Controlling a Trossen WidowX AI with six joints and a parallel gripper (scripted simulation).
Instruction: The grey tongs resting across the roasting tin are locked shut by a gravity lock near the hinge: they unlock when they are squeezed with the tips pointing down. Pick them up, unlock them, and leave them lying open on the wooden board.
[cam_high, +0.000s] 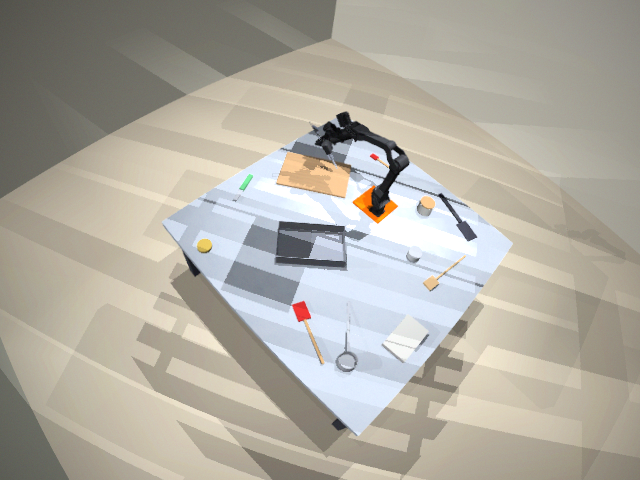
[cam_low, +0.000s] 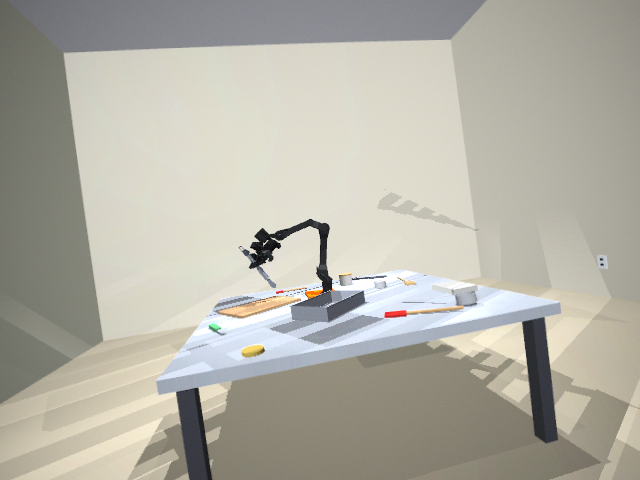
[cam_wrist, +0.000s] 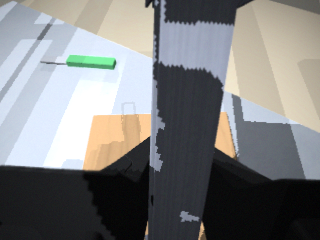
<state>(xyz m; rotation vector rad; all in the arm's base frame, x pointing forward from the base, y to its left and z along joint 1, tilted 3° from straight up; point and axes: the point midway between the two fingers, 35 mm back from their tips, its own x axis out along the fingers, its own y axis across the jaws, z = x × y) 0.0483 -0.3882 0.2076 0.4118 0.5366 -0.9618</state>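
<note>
Now: gripper tip 30 mm to the right of the wooden board and 200 mm above it. Also, from my gripper tip: cork-topped cylinder 270 mm behind, 570 mm to the left, 180 mm below; roasting tin 330 mm ahead, 330 mm to the left, 180 mm below; black spatula 380 mm behind, 730 mm to the left, 210 mm below.
</note>
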